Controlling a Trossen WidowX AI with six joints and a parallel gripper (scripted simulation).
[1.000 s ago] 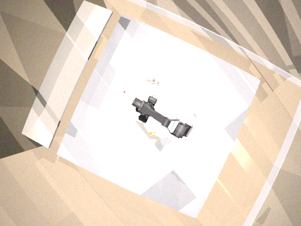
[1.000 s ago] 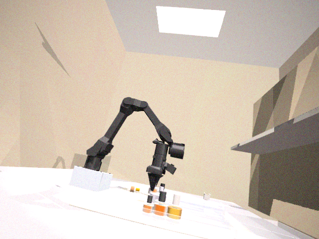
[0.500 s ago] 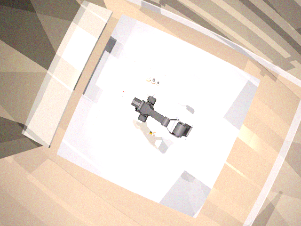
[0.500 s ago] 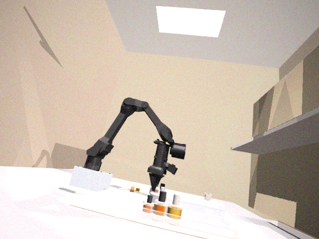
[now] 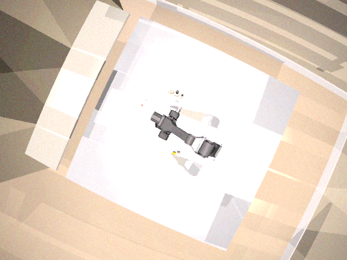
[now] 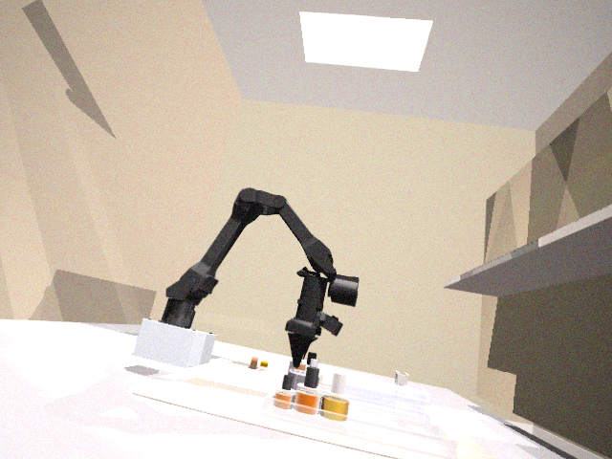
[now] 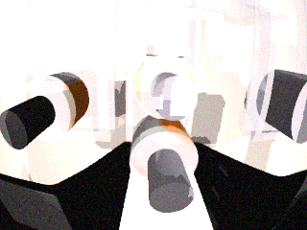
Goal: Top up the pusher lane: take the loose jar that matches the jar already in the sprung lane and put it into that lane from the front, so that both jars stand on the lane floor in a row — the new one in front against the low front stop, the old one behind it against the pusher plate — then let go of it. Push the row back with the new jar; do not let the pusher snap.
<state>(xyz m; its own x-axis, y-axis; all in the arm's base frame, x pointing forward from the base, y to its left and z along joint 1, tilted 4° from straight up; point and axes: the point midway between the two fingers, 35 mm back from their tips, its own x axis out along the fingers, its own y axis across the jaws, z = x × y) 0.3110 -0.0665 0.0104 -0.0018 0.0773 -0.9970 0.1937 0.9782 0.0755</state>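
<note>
Right now my gripper tip is 130 mm to the left of the grey-white cylinder, 20 mm above it and 10 mm short of it.
</note>
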